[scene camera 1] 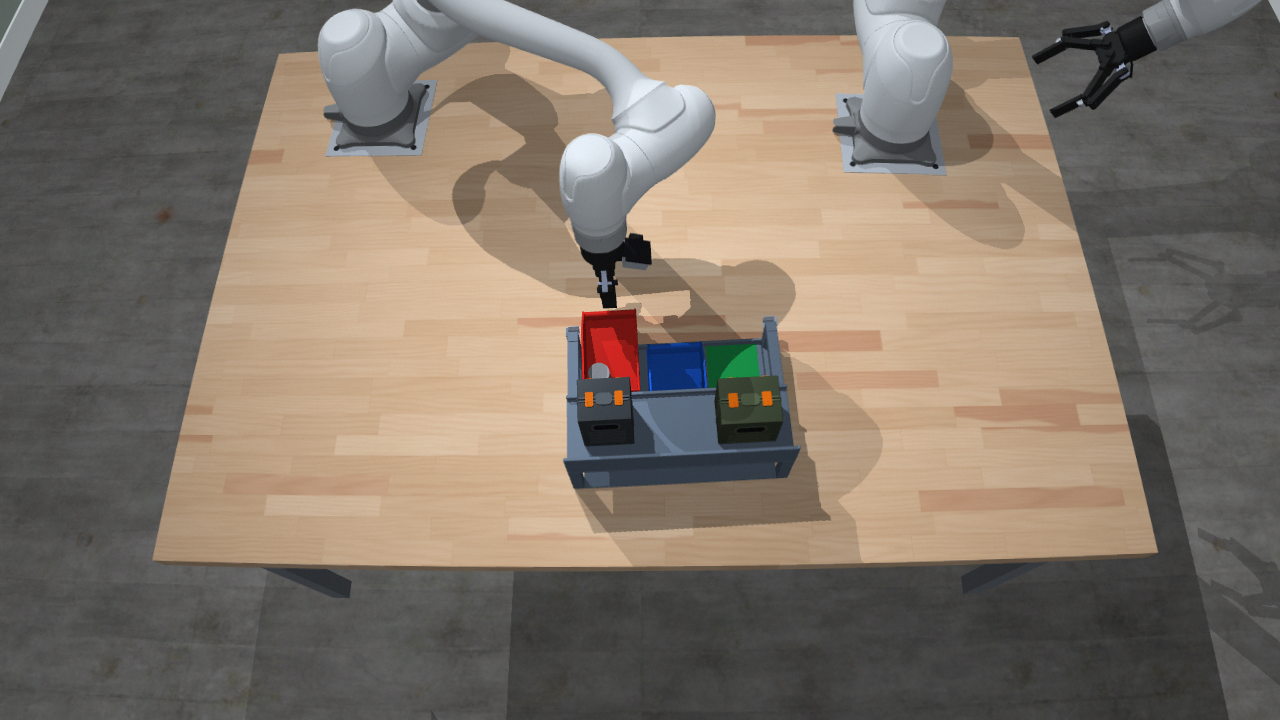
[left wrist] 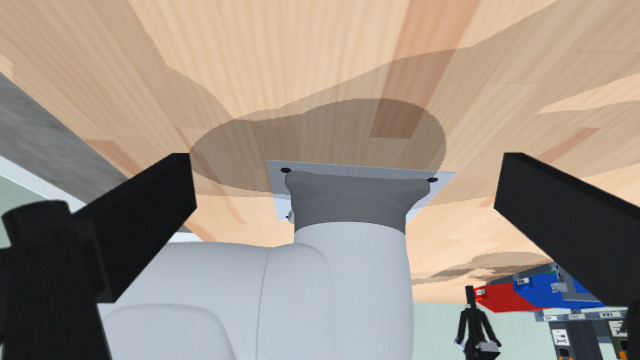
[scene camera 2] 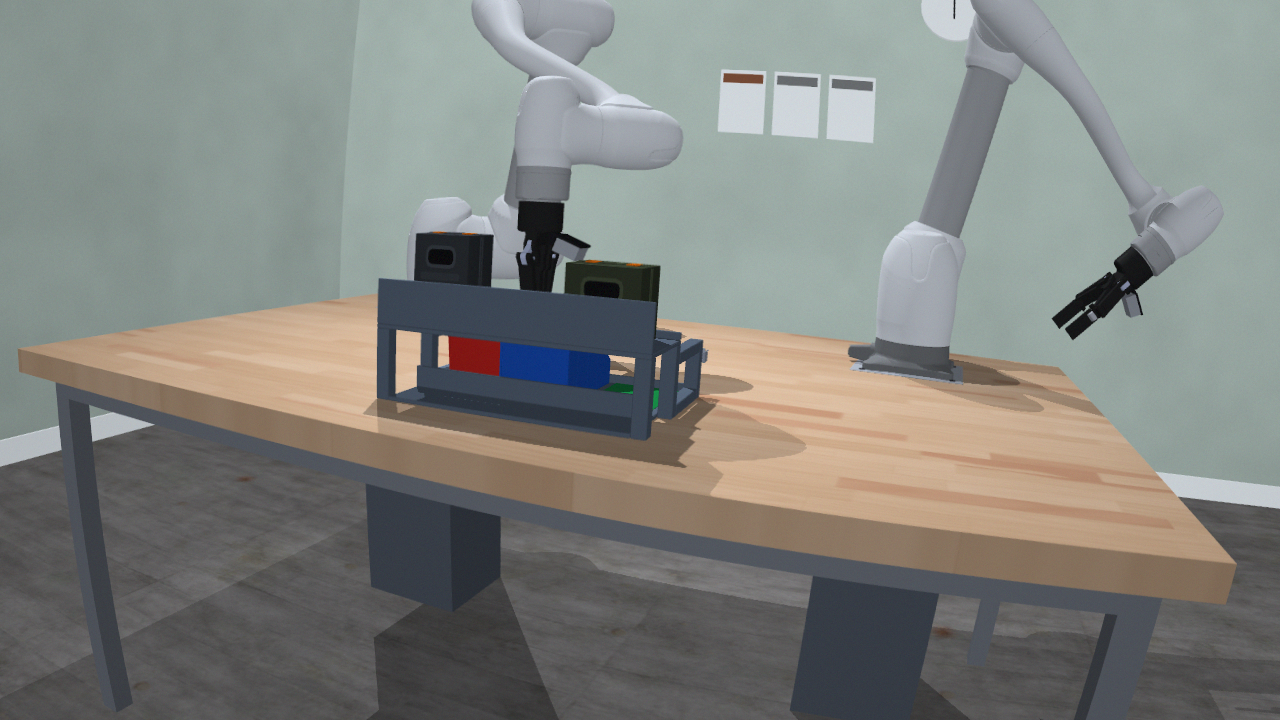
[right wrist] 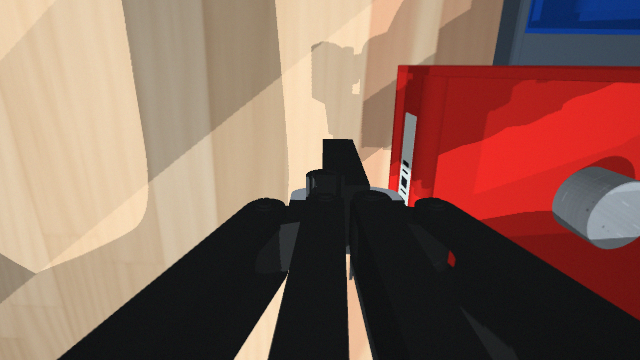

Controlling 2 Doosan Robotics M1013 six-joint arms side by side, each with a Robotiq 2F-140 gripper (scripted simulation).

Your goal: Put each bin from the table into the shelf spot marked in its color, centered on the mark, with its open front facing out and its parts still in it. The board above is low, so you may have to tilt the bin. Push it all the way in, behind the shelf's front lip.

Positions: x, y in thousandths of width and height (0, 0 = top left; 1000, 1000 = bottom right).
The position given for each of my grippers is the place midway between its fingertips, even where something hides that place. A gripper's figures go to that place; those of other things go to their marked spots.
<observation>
My left gripper (scene camera 1: 815, 120) is 196 cm from the lens. My right gripper (scene camera 1: 476, 423) is 157 cm from the lens. A red bin (scene camera 1: 477, 469) is 154 cm from the lens. A blue bin (scene camera 1: 528, 509) is 153 cm from the lens.
</observation>
